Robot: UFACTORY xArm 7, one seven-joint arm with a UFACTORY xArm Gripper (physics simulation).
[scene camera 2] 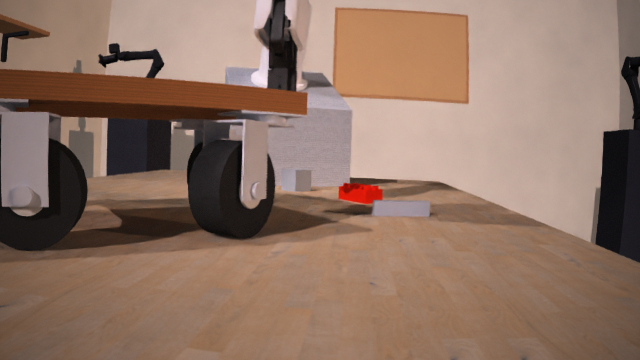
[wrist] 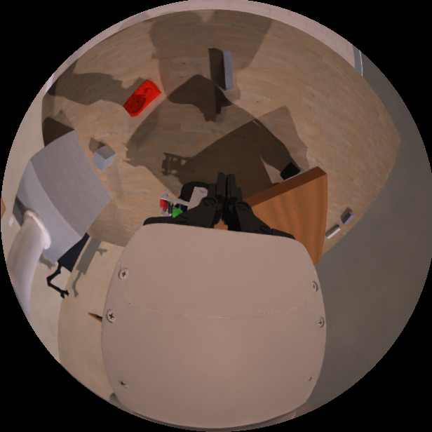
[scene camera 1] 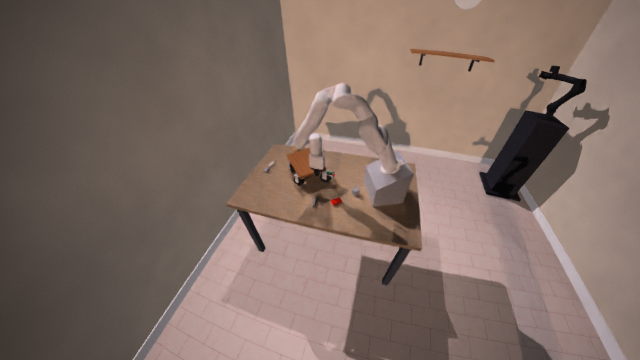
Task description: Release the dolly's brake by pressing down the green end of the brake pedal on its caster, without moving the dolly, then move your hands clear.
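The dolly has a brown wooden deck on casters with black wheels. The brake pedal is on the caster nearest the arm's base. Its green end and red end show beside the fingers in the wrist view, the green end partly covered by the gripper's linkage. In scene camera 2 the pedal does not show. My gripper is shut and empty, pointing down by the deck's edge at the braked caster. In scene camera 2 its fingertips are hidden behind the deck; contact cannot be told.
A red brick, a grey cube and a grey bar lie on the table. The arm's grey pedestal stands beyond the cube.
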